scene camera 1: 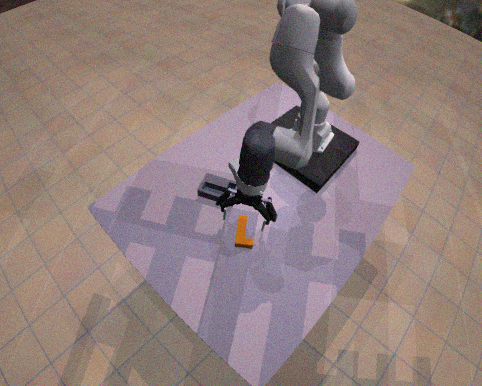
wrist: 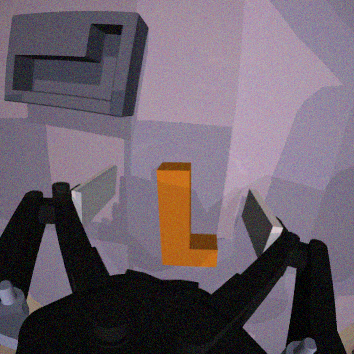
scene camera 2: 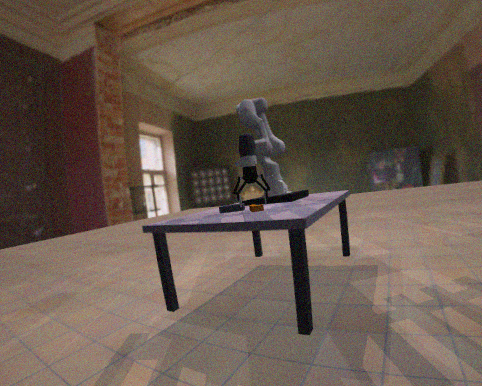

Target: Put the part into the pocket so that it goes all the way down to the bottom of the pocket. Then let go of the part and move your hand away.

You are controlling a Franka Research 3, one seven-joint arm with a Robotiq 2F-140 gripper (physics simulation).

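An orange L-shaped part point(scene camera 1: 241, 232) point(scene camera 2: 256, 208) point(wrist: 175, 220) lies flat on the table. A grey block point(scene camera 1: 207, 194) point(scene camera 2: 229, 209) point(wrist: 50, 35) with an empty L-shaped pocket lies beside it, at the upper left in the wrist view and partly behind the gripper in the first scene view. My gripper point(scene camera 1: 244, 226) point(scene camera 2: 252, 201) point(wrist: 179, 191) is open, low above the part, with its pads apart on the left and right of the part in the wrist view. Nothing is held between them.
The purple table top point(scene camera 1: 245, 340) point(scene camera 2: 225, 220) carries the arm's black base plate point(scene camera 1: 340, 157) point(scene camera 2: 295, 196), behind the gripper and to the right in the first scene view. The front table edge shows in the second scene view.
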